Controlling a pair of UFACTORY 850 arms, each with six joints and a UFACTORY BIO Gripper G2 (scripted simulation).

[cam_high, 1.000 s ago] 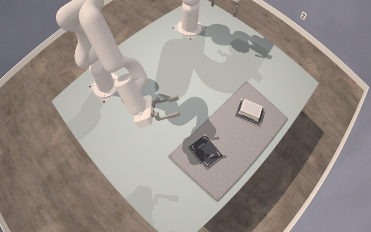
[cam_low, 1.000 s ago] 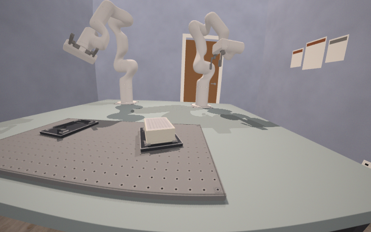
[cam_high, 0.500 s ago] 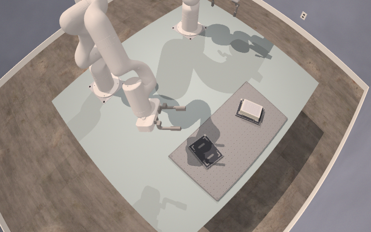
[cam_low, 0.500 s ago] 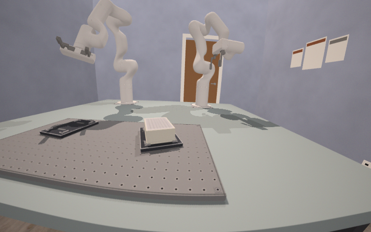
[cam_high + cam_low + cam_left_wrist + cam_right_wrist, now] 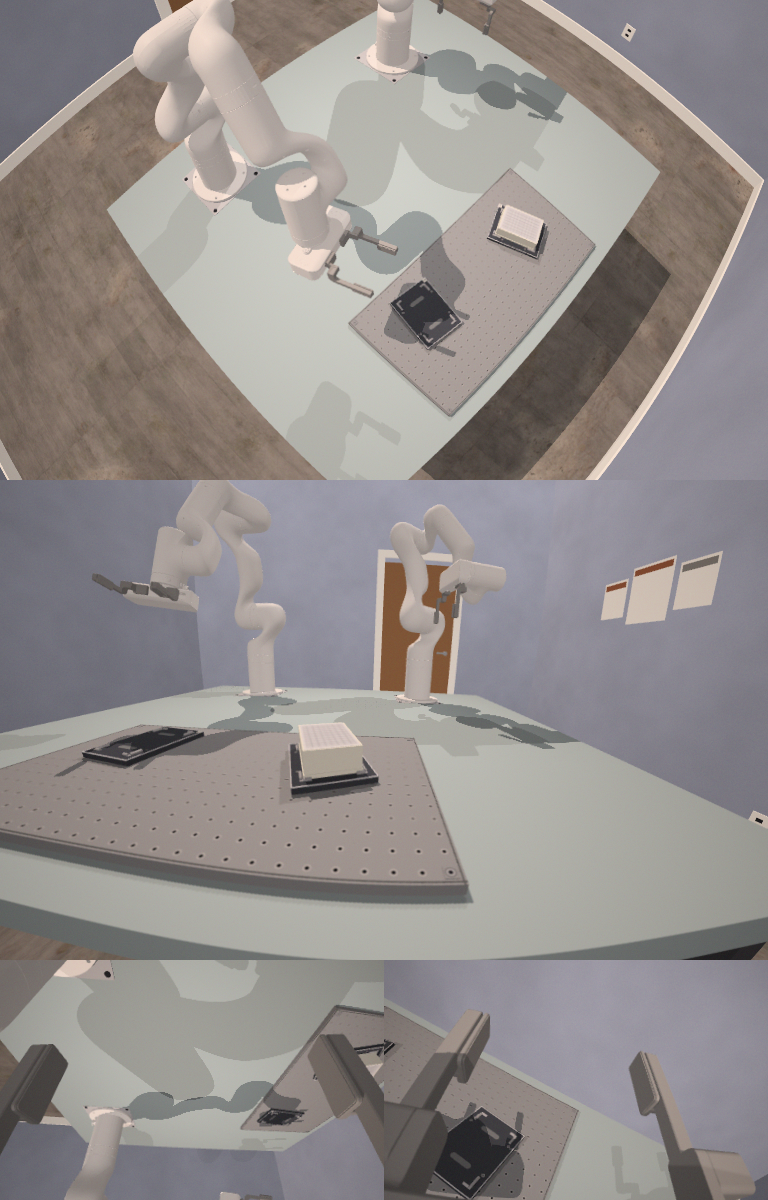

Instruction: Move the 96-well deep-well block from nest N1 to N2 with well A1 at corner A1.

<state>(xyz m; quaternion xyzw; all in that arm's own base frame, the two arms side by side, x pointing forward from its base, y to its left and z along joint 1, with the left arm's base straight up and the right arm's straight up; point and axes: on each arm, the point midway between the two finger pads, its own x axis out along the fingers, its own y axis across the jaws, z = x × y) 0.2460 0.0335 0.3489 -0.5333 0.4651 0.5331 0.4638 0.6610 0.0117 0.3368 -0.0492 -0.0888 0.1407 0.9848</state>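
Observation:
My right gripper is now 110 mm short of the cream deep-well block, 470 mm to the right of it and 290 mm above it. From my right hand the other things lie so: plate nest N2: 100 mm ahead, 100 mm to the left, 320 mm below; plate nest N1: 110 mm ahead, 470 mm to the left, 320 mm below.

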